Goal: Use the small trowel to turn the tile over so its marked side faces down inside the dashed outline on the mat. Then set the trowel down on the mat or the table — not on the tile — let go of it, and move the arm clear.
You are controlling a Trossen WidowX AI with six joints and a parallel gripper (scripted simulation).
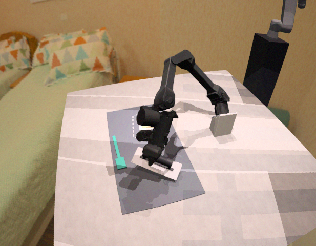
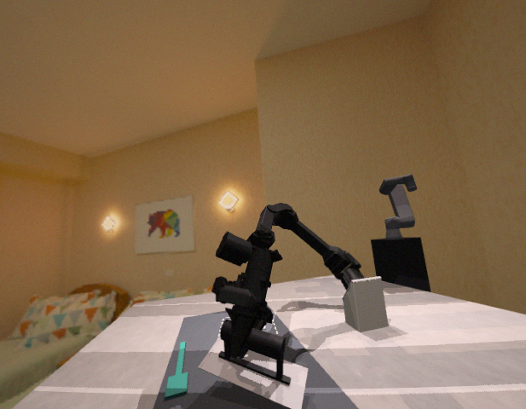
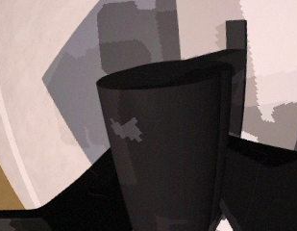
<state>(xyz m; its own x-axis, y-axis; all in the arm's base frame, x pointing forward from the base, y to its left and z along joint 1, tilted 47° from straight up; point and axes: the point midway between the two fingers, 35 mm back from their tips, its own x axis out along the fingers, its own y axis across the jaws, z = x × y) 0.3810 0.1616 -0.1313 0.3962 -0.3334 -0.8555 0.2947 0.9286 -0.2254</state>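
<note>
The white-bladed tool is 30 mm to the right of my gripper tip and 10 mm behind it. The rest, counted from my gripper tip: tile: 340 mm to the right, 80 mm below, 40 mm behind; teal trowel: 140 mm ahead, 130 mm to the right, 80 mm below; grey mat: 170 mm to the right, 100 mm below.
</note>
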